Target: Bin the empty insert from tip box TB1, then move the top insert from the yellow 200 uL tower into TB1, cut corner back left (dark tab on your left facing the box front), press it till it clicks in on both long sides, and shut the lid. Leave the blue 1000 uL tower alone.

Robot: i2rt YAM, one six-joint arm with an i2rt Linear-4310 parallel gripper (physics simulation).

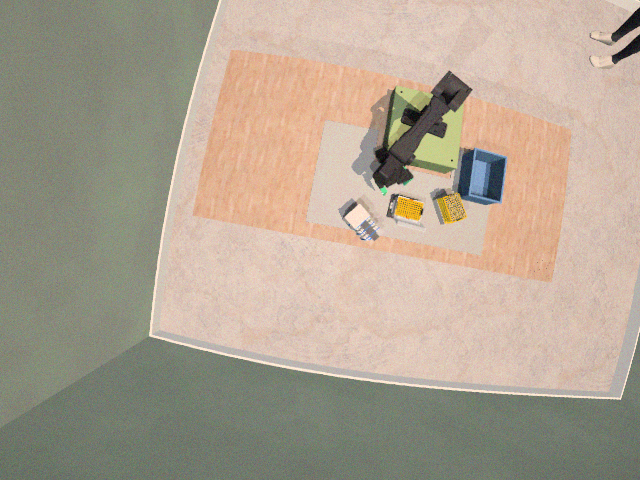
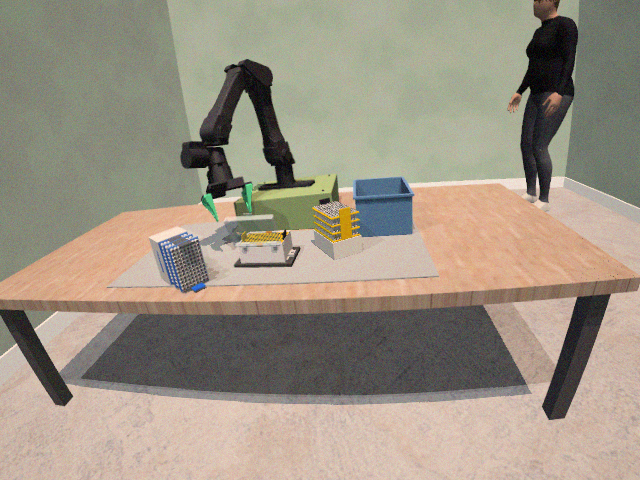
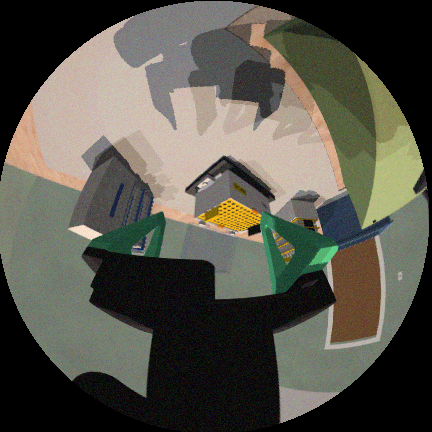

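TB1 (image 2: 264,253) (image 3: 212,194) is a pale box on a dark base, lid (image 2: 251,222) raised on the side away from the robot. A yellow insert (image 1: 408,208) (image 2: 261,237) (image 3: 231,215) lies in its top; a dark tab (image 2: 284,234) (image 3: 255,229) shows at its bin-side far corner. The yellow tower (image 1: 451,208) (image 2: 334,225) (image 3: 302,210) stands beside it, with several stacked inserts. The blue tower (image 1: 357,215) (image 2: 187,262) (image 3: 106,200) leans on the other side. My gripper (image 1: 394,186) (image 2: 233,215) (image 3: 212,216) is open and empty, above the mat on the robot side of TB1.
The blue bin (image 1: 483,178) (image 2: 383,214) (image 3: 338,215) stands behind and right of the yellow tower. The green robot base (image 1: 436,149) (image 2: 305,206) (image 3: 325,100) is behind the grey mat (image 1: 341,170) (image 2: 377,266). A blue piece (image 2: 198,287) shows at the blue tower's foot. A person (image 2: 550,62) stands beyond the table.
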